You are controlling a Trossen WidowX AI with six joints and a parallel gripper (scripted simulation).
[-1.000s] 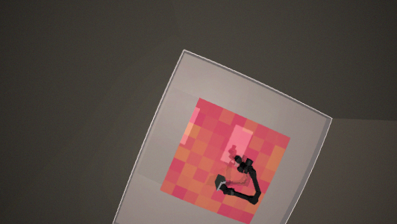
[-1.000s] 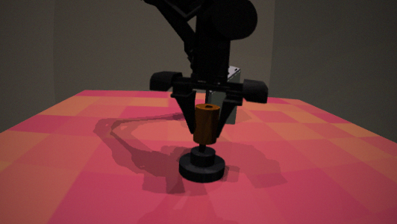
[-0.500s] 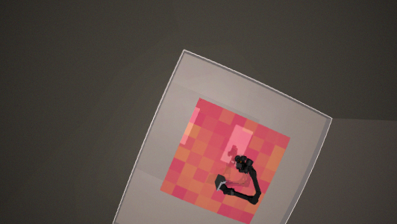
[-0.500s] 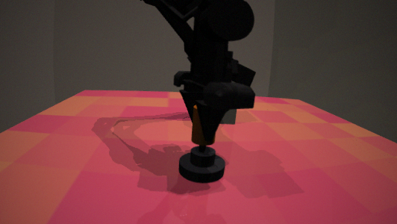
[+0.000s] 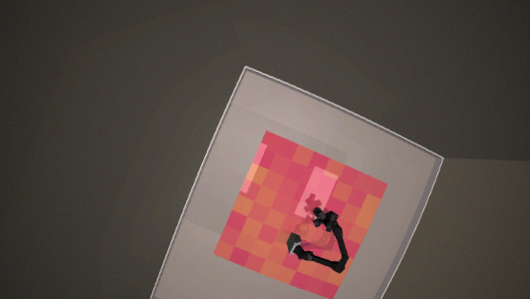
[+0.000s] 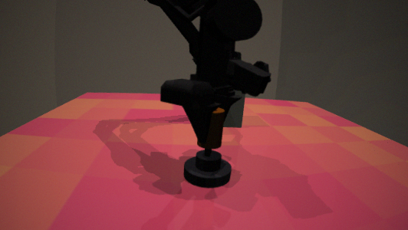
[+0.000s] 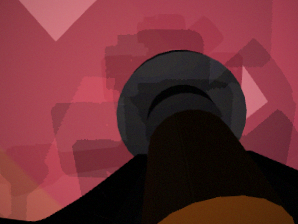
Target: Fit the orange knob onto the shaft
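Now: the dark pedestal 4 cm below my gripper tip. From my gripper tip the other things lie so: orange knob: 2 cm above.
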